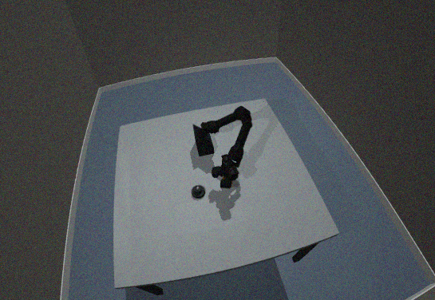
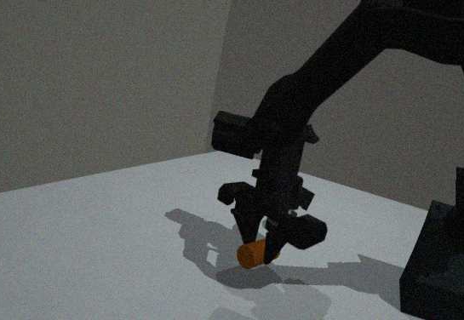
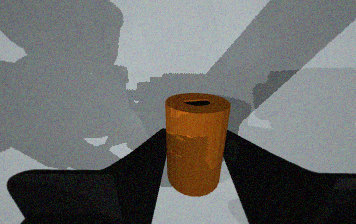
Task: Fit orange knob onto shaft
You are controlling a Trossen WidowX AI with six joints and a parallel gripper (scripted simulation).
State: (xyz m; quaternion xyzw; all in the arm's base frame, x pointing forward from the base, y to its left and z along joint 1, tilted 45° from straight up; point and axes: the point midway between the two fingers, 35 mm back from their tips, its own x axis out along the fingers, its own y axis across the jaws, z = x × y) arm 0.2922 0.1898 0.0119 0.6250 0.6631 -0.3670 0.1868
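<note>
The round dark pedestal is 18 cm to the right of my gripper tip, 5 cm ahead of it and 1 cm above it. Round my gripper tip: orange knob 1 cm to the left, 1 cm above.
</note>
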